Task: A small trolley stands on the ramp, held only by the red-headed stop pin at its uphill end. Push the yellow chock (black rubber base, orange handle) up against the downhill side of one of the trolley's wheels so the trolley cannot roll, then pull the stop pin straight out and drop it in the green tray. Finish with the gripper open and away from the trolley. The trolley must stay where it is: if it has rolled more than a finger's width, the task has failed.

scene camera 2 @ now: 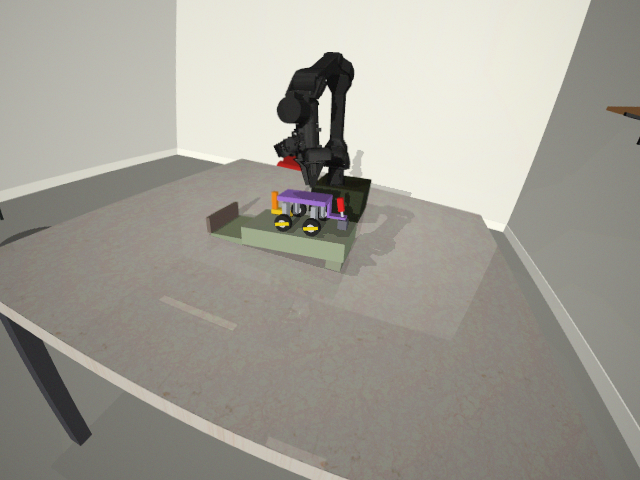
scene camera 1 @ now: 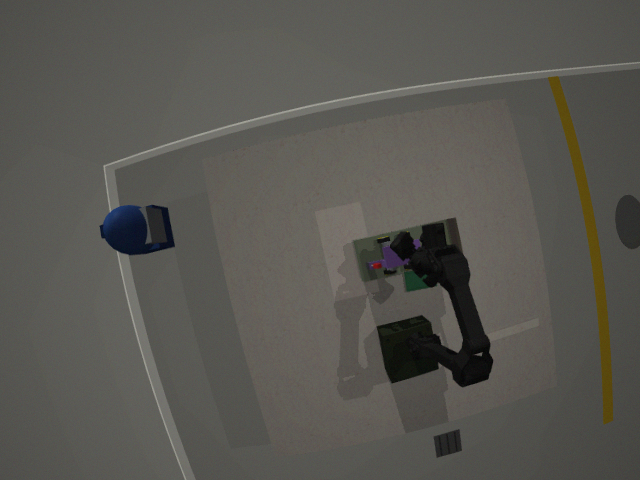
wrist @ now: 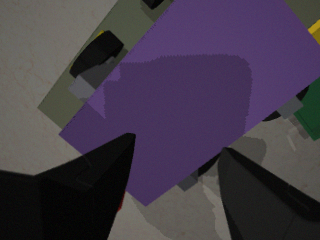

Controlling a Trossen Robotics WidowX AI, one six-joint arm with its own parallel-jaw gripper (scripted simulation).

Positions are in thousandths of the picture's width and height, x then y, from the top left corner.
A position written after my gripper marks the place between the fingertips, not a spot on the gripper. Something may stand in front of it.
I see my gripper (scene camera 2: 485,389) and a purple-decked trolley (scene camera 2: 487,474).
The purple-decked trolley also shows in the wrist view (wrist: 605,352). My gripper is seen too in scene camera 1 (scene camera 1: 632,536) and in the wrist view (wrist: 555,623).
